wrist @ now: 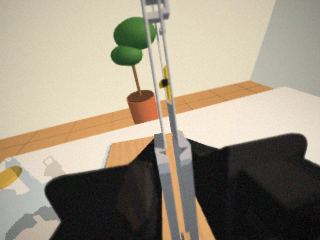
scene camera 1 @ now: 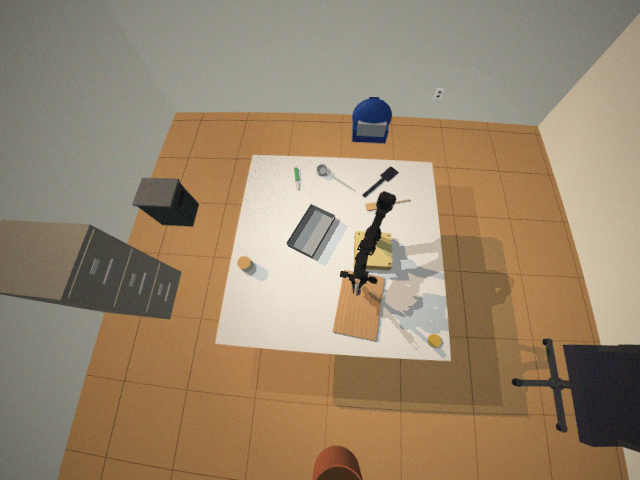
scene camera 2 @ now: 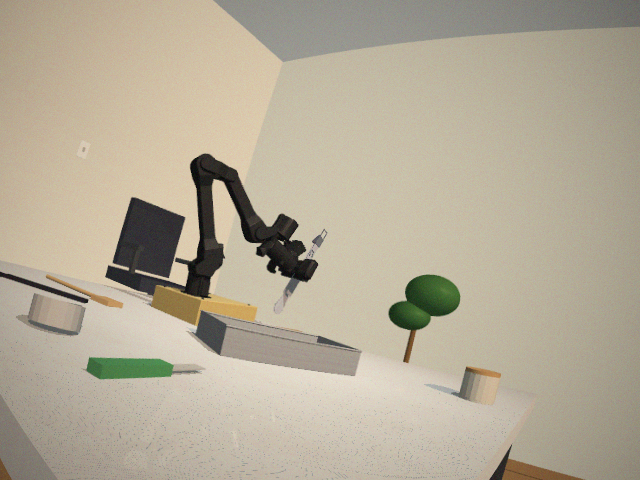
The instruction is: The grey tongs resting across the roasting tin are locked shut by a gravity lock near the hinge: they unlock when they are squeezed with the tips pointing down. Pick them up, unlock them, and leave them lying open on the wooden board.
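Scene:
Grey roasting tin, same spot: (scene camera 2: 245, 340) and (scene camera 1: 308, 209).

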